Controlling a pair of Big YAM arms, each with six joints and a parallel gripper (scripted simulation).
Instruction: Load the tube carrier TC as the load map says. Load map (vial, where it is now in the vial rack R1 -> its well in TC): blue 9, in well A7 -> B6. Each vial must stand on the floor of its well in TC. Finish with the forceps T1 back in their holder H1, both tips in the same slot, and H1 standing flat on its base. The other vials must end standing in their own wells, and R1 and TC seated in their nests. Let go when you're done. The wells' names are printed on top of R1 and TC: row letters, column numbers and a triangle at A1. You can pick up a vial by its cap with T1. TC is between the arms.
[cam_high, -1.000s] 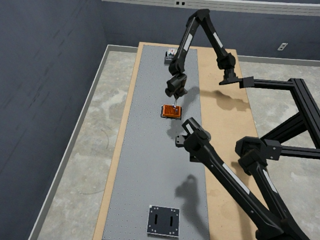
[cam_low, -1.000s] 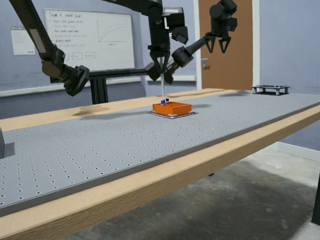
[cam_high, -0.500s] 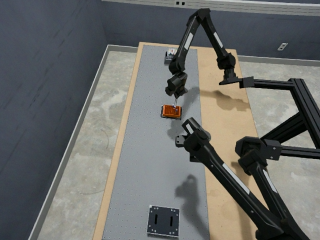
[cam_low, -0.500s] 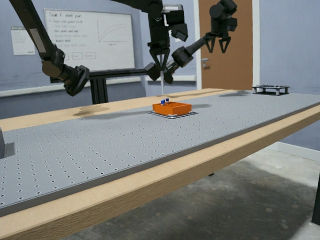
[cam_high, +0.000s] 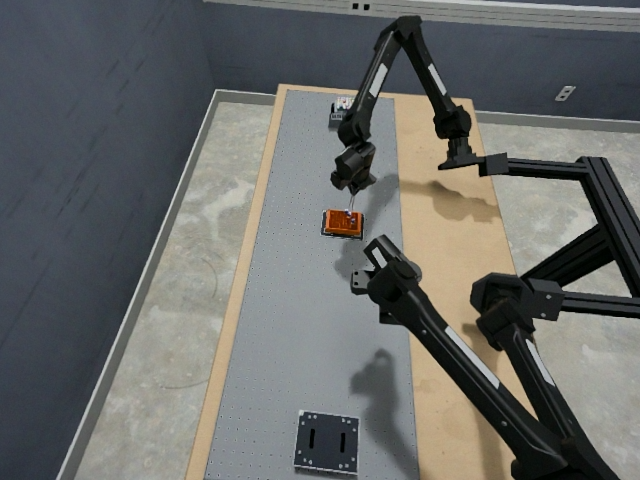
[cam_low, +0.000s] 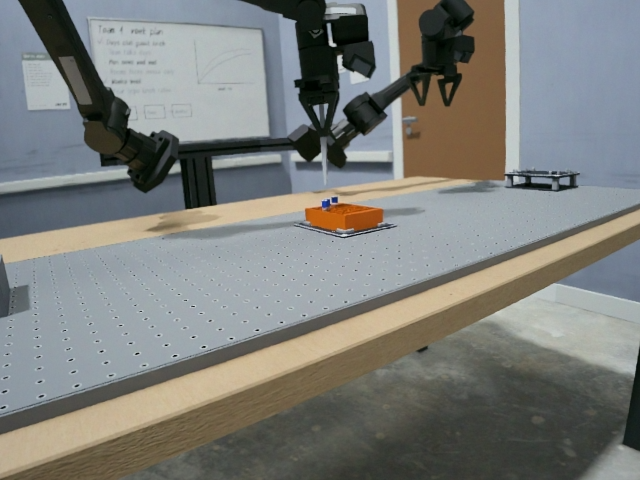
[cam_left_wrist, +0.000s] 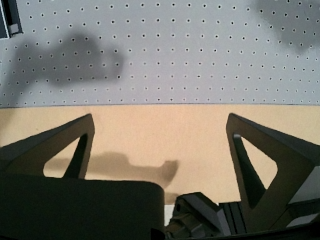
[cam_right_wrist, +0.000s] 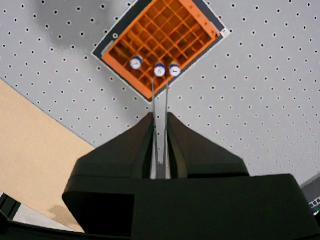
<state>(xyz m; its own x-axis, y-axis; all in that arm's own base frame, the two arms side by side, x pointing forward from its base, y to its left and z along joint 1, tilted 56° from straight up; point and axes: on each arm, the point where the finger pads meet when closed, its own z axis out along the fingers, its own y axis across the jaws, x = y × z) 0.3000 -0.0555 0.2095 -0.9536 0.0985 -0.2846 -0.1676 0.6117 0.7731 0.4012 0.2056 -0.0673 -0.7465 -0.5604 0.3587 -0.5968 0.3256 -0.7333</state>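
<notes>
Right now the orange tube carrier is 160 mm below my right hand, 20 mm to the left of it and 20 mm ahead of it. Round my right hand: grey holder H1: 540 mm to the right, 160 mm below, 10 mm ahead.
</notes>
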